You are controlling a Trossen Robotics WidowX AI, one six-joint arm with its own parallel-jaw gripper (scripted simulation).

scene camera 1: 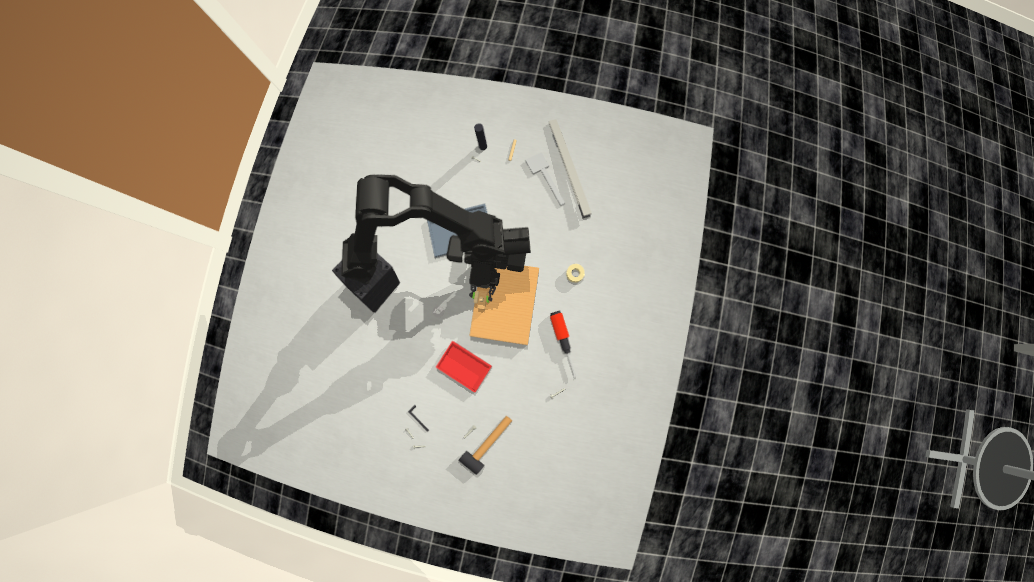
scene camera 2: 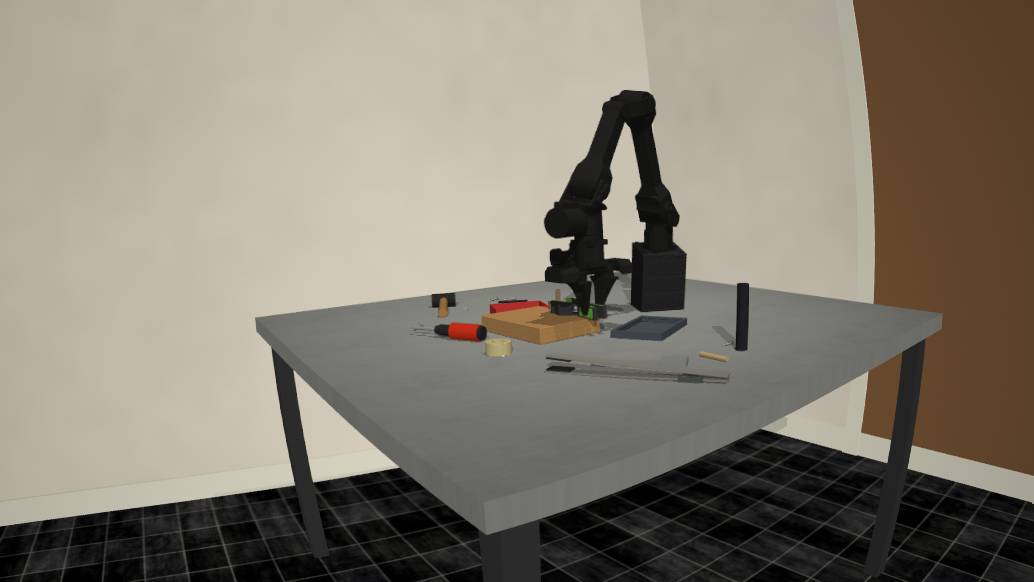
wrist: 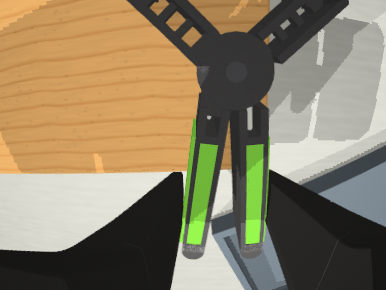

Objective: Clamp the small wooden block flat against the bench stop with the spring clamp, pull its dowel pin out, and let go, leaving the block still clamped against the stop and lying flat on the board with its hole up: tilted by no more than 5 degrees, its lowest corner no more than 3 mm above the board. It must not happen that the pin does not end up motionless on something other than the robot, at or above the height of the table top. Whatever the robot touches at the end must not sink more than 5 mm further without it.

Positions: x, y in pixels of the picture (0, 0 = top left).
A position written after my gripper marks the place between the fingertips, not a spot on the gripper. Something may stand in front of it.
Labels:
my gripper: scene camera 1 489, 259; scene camera 2 592, 313; wrist 221, 180
same spot on wooden board: [scene camera 2: 535, 324] = [scene camera 1: 531, 279]

